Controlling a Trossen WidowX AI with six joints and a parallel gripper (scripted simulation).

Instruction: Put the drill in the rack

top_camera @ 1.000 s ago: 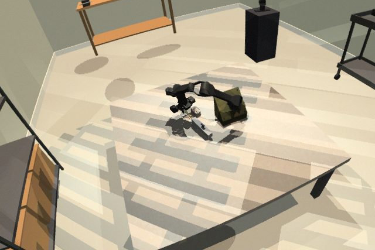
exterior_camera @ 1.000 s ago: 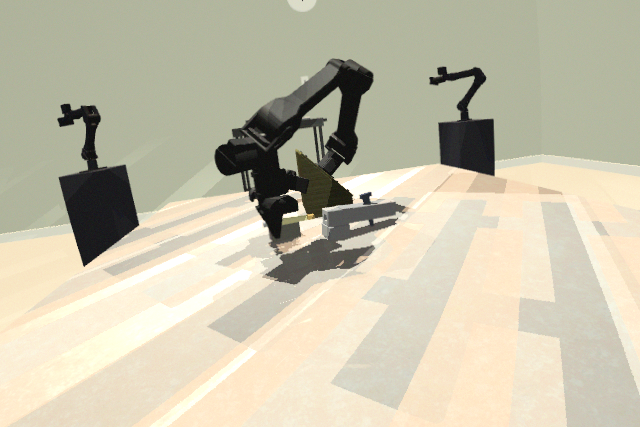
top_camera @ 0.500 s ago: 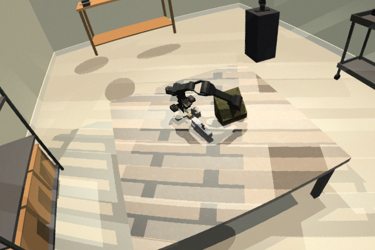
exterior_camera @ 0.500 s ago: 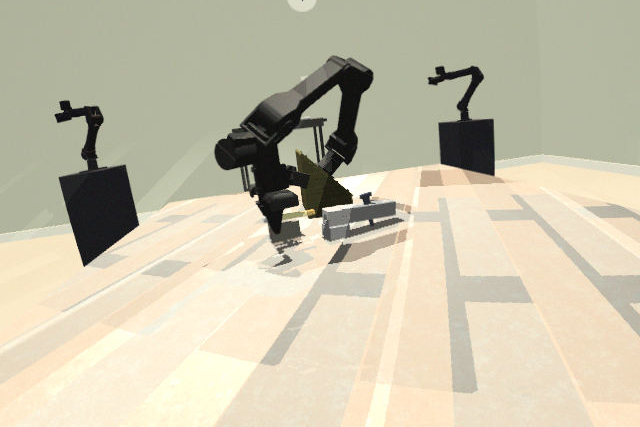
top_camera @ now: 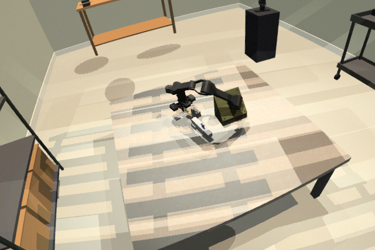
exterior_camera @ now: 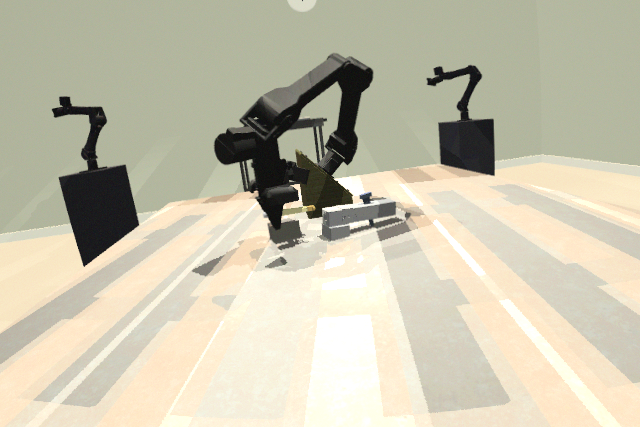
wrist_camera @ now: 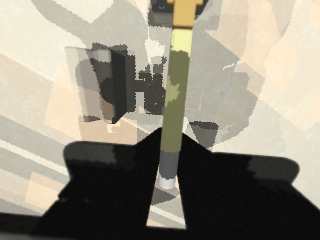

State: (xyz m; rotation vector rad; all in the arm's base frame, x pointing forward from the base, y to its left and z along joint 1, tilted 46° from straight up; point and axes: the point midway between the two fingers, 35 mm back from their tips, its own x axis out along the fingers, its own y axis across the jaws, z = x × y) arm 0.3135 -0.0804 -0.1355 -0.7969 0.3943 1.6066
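My gripper tip is now 8 cm past the grey rack, 1 cm to the right of it and 3 cm above it. Also, from my gripper tip: grey housing block (6 cm behind, 19 cm to the left, 2 cm below); drill (1 cm behind, 4 cm to the left, 3 cm above); dark blue t-shaped piece (6 cm behind, 22 cm to the left).
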